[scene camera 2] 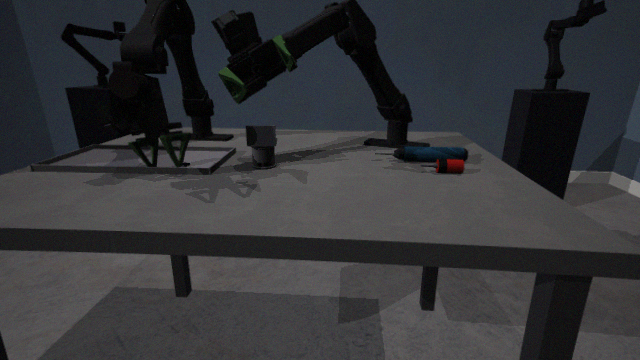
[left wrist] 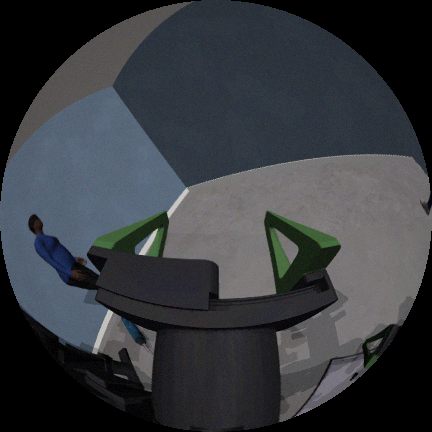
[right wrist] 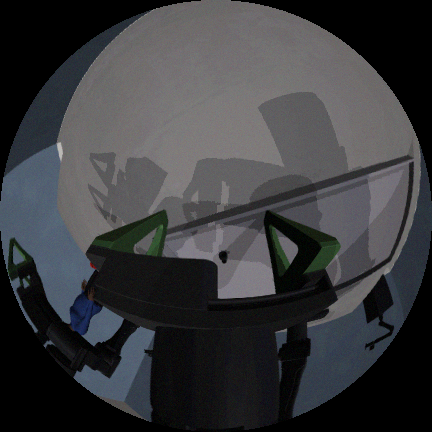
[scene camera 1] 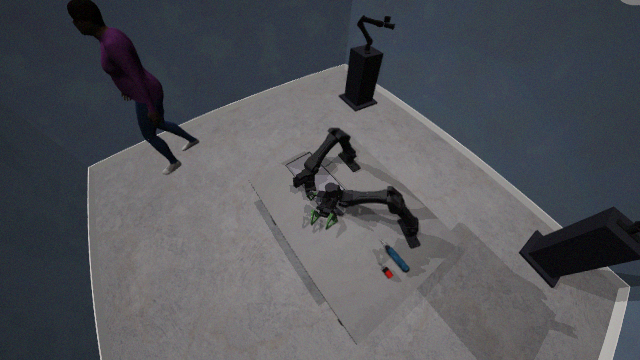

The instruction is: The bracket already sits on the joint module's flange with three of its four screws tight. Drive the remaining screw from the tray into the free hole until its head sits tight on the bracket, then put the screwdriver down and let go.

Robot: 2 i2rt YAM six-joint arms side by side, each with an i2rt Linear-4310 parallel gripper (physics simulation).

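The blue screwdriver (scene camera 1: pixel 397 258) (scene camera 2: pixel 434 153) (left wrist: pixel 132 329) lies on the table, at the right in scene camera 2. The small black screw (scene camera 2: pixel 186 164) (left wrist: pixel 354 376) (right wrist: pixel 224 256) is in the tray (scene camera 2: pixel 122 169) (right wrist: pixel 370 170), near its front edge in scene camera 2. My right gripper (scene camera 2: pixel 165 165) (right wrist: pixel 215 215) is open and low over the tray; the screw shows between its fingers in the right wrist view, unheld. The grey bracket (scene camera 2: pixel 261 135) sits on the joint module (scene camera 2: pixel 263 156), right of the tray; its holes cannot be made out. My left gripper (scene camera 1: pixel 320 225) (scene camera 2: pixel 258 69) (left wrist: pixel 216 215) is open, empty and high above the table.
A short red-handled tool (scene camera 1: pixel 387 272) (scene camera 2: pixel 450 166) lies beside the blue screwdriver. The left arm reaches over the table behind the joint module in scene camera 2. Two dark pedestals (scene camera 1: pixel 363 75) (scene camera 1: pixel 575 247) with arms stand beyond the table. A person in purple (scene camera 1: pixel 122 55) is at the far left.
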